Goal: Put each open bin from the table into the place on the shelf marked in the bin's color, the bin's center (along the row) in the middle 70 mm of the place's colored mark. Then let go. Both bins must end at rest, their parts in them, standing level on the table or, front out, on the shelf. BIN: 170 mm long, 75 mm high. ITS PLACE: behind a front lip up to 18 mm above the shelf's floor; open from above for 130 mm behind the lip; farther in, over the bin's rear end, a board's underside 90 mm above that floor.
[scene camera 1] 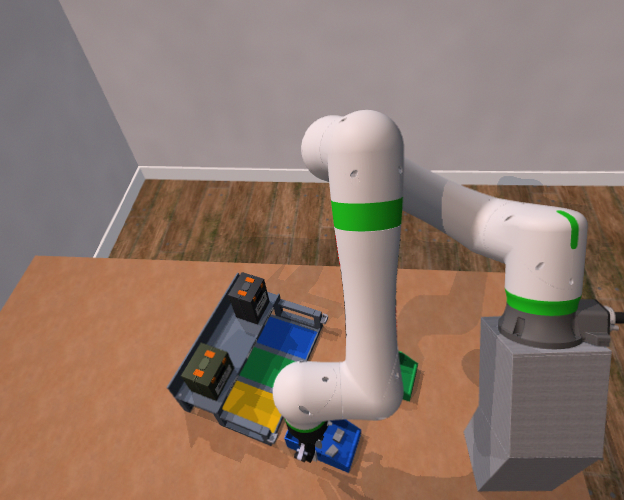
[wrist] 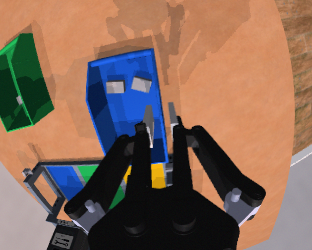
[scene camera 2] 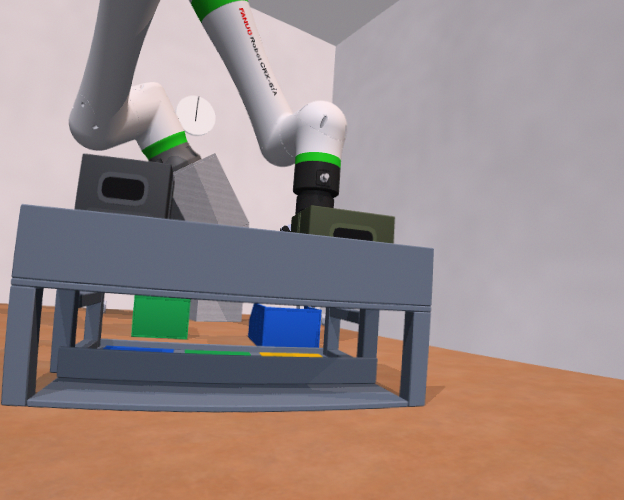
Labels:
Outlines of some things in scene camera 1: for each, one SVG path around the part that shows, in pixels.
A dark box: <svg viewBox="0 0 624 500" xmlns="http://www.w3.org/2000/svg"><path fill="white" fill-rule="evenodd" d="M241 272L228 297L236 318L258 324L270 302L265 280Z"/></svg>

